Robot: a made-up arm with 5 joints. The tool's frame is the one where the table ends.
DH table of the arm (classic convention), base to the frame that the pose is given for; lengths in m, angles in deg. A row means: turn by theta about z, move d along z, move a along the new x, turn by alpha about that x. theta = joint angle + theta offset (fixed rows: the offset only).
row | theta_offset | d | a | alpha
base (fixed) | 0 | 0 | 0 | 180
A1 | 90 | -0.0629 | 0.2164 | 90
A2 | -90 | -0.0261 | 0.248 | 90
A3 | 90 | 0.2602 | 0.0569 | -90
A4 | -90 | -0.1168 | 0.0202 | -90
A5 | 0 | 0.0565 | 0.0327 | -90
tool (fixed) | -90 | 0.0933 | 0 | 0
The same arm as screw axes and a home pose.
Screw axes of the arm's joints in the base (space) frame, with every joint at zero. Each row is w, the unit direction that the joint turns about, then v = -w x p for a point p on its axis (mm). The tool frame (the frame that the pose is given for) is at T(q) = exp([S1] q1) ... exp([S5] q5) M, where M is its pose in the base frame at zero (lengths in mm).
S1 = (0, 0, -1, 0, 0, 0)
S2 = (1, 0, 0, 0, 62.9, 216.4)
S3 = (0, 1, 0, -310.9, 0, -26.1)
S4 = (0, 0, -1, -43.8, 30.8, 0)
S5 = (1, 0, 0, 0, 427.7, -64)
M: xyz 87.3 96.7 521 (mm) quaternion w x y z 1 0 0 0

